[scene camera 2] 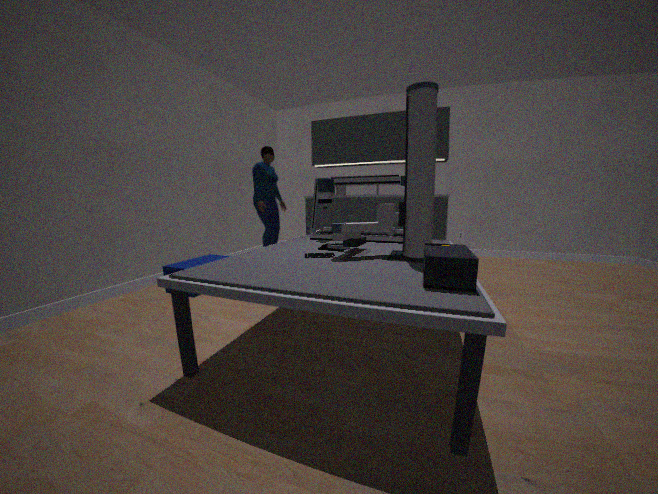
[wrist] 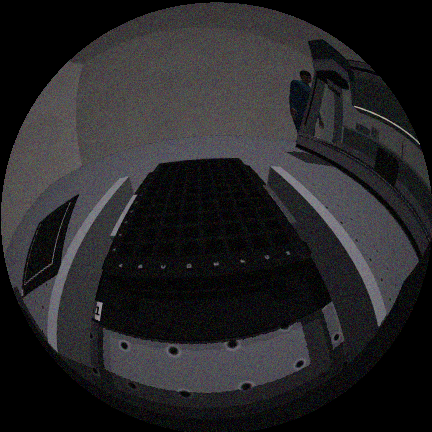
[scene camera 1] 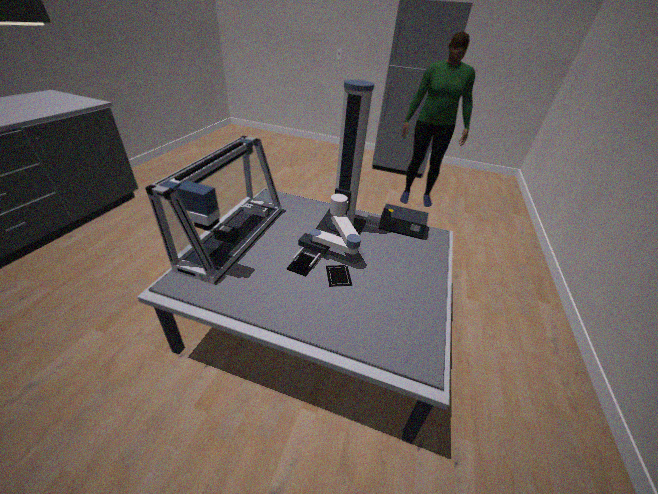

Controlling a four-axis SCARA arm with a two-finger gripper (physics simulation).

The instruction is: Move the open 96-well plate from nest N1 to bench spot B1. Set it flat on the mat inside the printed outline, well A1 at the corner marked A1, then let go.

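Frame: origin at the arm's base, x ahead, y left, z up, level; metres.
Seen in the pictures: gripper, fingertip midpoint: (scene camera 2: pixel 331 244) (wrist: pixel 198 179) (scene camera 1: pixel 301 262); arm's base, origin of the base link: (scene camera 2: pixel 416 258).
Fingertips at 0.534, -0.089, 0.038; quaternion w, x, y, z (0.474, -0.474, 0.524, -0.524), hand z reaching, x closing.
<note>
Offsets run from my fingertips to a thing's middle, as dx, dy, dz. "pt": to the spot under its first point.
The black 96-well plate {-0.012, +0.001, -0.006} (scene camera 1: pixel 304 262) (wrist: pixel 205 215) lies level at nest N1, its wells facing up; whether it touches the nest cannot be told. The black nest {-0.012, +0.001, -0.014} (wrist: pixel 210 312) shows below the plate's near edge in the wrist view, with a partly hidden white A1 label {pt -0.082, +0.059, -0.013} (wrist: pixel 98 311) at its near left corner. My gripper (scene camera 1: pixel 306 259) (wrist: pixel 198 179) is shut on the plate, one finger along each long side. Bench spot B1 {pt -0.006, +0.227, -0.023} (scene camera 1: pixel 339 275) (wrist: pixel 47 250), a dark rectangle with a pale outline, lies beside the nest. Its A1 mark is too small to read.
A metal-framed instrument (scene camera 1: pixel 238 239) (scene camera 2: pixel 366 179) stands on the table beyond the nest. The arm's column (scene camera 1: pixel 355 154) (scene camera 2: pixel 421 170) and a black box (scene camera 1: pixel 403 220) (scene camera 2: pixel 450 268) stand at the back. A person in green (scene camera 1: pixel 446 93) and one in blue (scene camera 2: pixel 265 183) stand off the table.
</note>
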